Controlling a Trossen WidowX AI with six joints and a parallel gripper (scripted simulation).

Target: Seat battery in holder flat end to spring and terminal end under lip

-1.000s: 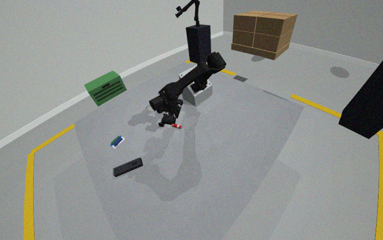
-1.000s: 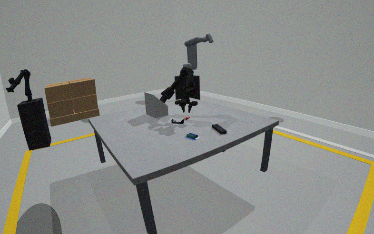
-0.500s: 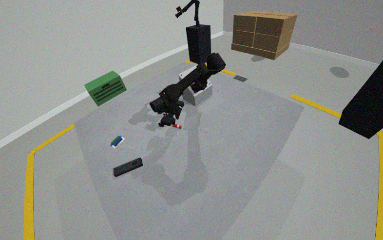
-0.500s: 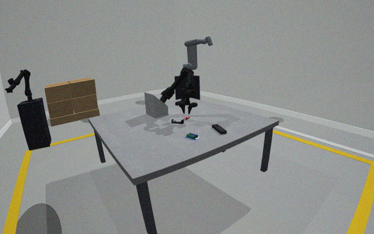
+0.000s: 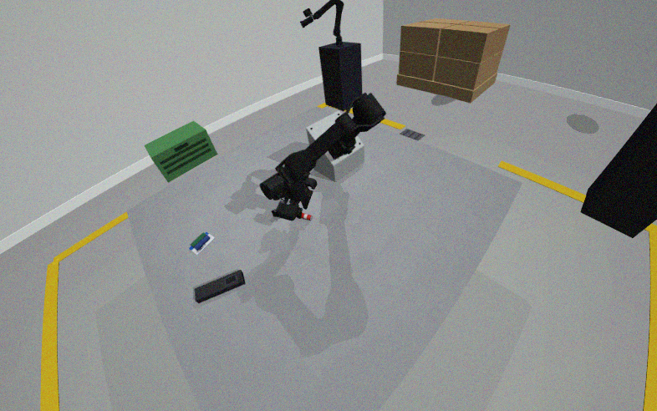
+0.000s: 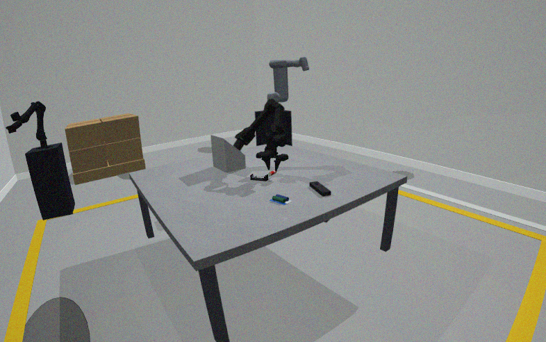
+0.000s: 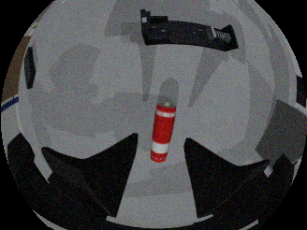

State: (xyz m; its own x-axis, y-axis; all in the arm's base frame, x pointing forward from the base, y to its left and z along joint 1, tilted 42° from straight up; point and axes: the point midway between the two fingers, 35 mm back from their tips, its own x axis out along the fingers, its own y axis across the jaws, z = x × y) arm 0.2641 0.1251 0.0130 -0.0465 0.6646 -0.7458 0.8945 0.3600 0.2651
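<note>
Right now my gripper tip is 10 mm above the battery. Also, from my gripper tip: flat black bar 370 mm ahead, 40 mm to the left, 10 mm below; white card 360 mm ahead, 180 mm to the right, 10 mm below.
</note>
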